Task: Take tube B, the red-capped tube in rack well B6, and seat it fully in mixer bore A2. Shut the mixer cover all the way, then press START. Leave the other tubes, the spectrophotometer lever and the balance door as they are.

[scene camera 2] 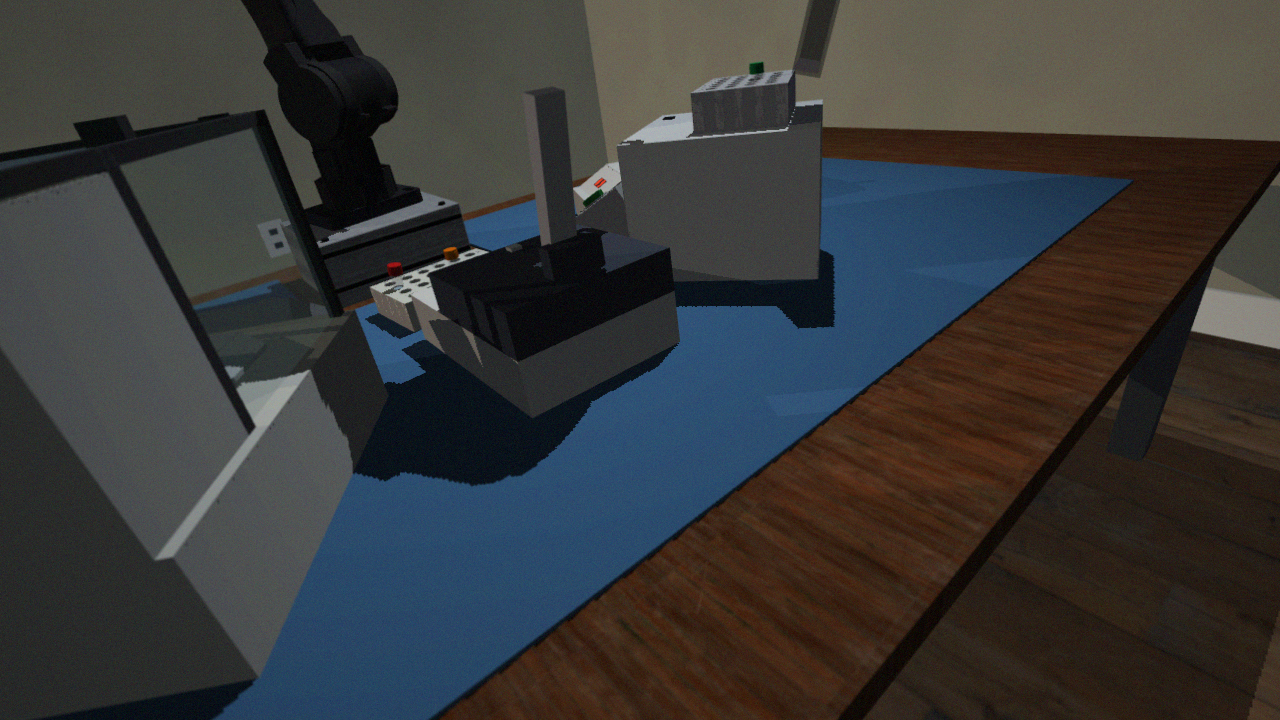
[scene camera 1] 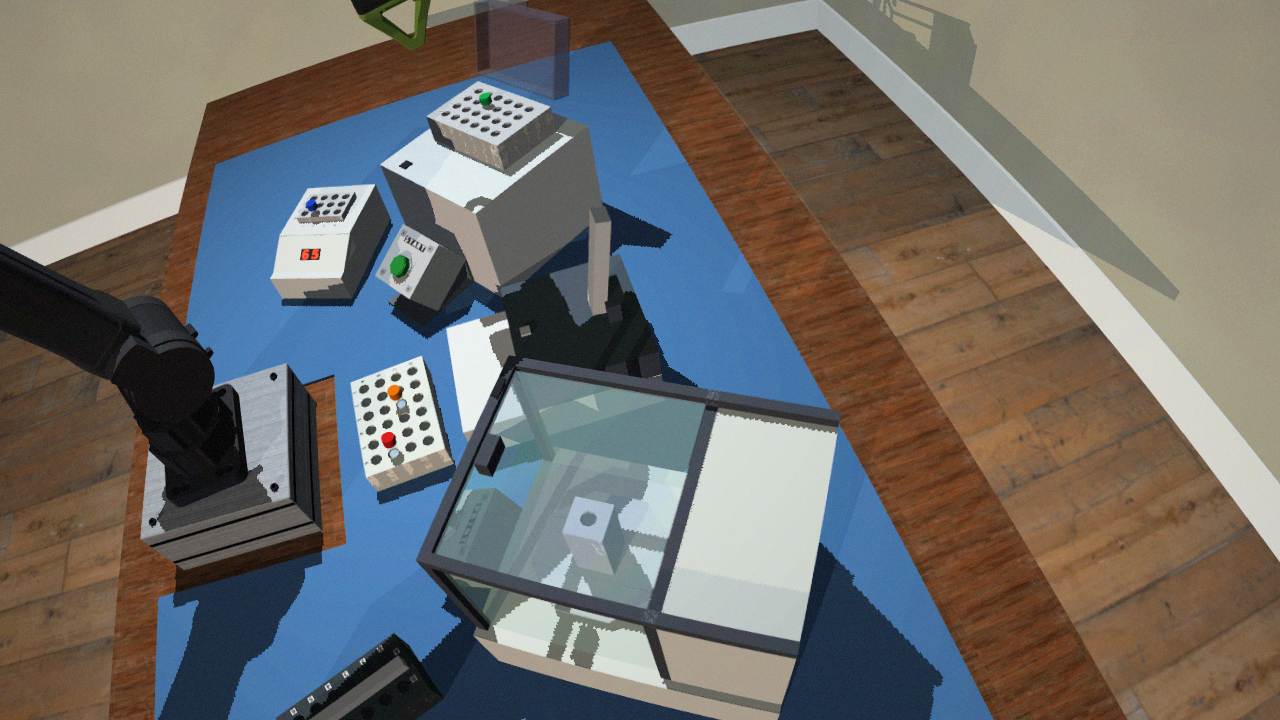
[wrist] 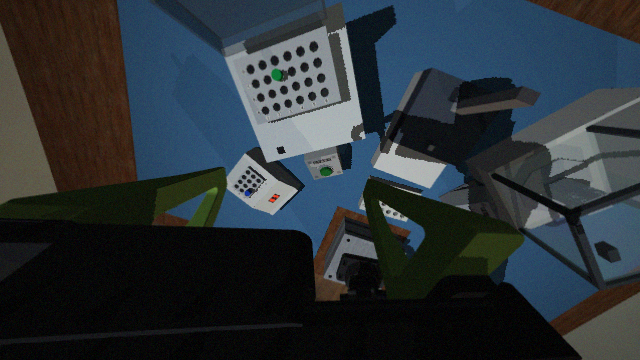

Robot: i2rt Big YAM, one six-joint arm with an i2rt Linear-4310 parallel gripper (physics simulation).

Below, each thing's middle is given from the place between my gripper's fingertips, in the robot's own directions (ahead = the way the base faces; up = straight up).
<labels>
Right now the mixer cover [scene camera 1: 530,52] is 120 mm ahead of my hand, 90 mm to the left of it and 110 mm below it. Round my hand: glass-walled enclosure [scene camera 2: 191,399]: 10 mm ahead, 480 mm to the right, 220 mm below.
</labels>
